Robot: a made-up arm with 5 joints.
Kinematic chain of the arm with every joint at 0, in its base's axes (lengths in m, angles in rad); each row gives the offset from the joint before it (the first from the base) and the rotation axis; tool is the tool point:
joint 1: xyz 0 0 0.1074 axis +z
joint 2: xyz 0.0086 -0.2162 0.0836 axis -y
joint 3: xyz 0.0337 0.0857 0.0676 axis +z
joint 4: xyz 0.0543 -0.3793 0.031 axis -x
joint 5: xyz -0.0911 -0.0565 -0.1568 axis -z
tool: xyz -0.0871 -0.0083 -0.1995
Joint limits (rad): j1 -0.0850..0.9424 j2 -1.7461..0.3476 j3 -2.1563..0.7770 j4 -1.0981..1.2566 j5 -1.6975..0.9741
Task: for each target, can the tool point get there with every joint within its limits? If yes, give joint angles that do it. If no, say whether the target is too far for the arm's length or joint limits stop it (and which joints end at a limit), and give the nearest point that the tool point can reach.
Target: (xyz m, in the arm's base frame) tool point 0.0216 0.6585 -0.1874
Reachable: no: joint limits stop it (at a limit: joint 1, joint 2, joint 3) | nearest point -0.2216 0.2937 -0.1384 | short by 0.441 m
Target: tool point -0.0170 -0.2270 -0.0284
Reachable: yes | joints 0.5591 0.0596 -0.7522 -0.9089 -0.6252
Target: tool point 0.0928 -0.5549 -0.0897
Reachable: yes | joints 0.2171 -0.2125 0.0774 -0.2529 -1.3878
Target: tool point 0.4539 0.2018 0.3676
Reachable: no: joint limits stop it (at a limit: joint 1, joint 2, joint 3, joint 5) | nearest point 0.5613 0.0616 0.0225 | short by 0.388 m
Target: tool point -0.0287 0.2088 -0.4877
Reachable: no: joint limits stop it (at a limit: joint 1, joint 2, joint 3) | nearest point -0.1430 0.1660 -0.1690 | short by 0.341 m
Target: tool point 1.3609 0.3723 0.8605
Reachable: no: too far | nearest point 0.8453 -0.0039 0.4883 | short by 0.739 m
